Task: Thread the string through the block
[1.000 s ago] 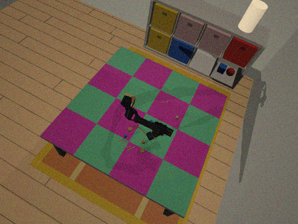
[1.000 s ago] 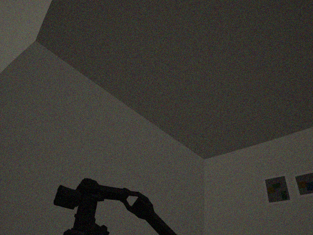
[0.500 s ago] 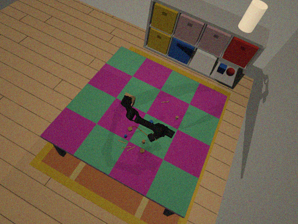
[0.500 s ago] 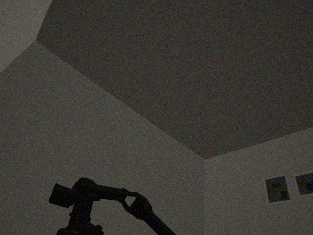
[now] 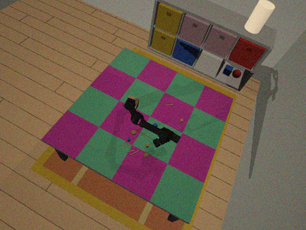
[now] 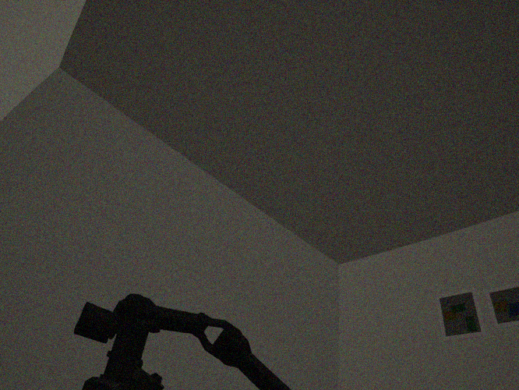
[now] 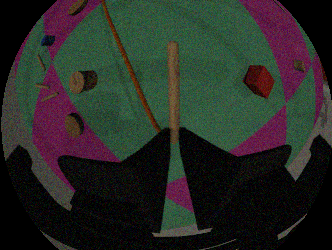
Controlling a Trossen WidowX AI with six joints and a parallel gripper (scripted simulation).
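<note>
Now: gripper tip 15 cm to the right of the blue cube, 12 cm past it and 4 cm above it. The rest, counted from my gripper tip: thin wooden stick (1 cm to the left, 1 cm behind); round wooden button (26 cm behind, 5 cm below, 1 cm to the left); red cube (12 cm to the left, 4 cm below, 4 cm ahead).
</note>
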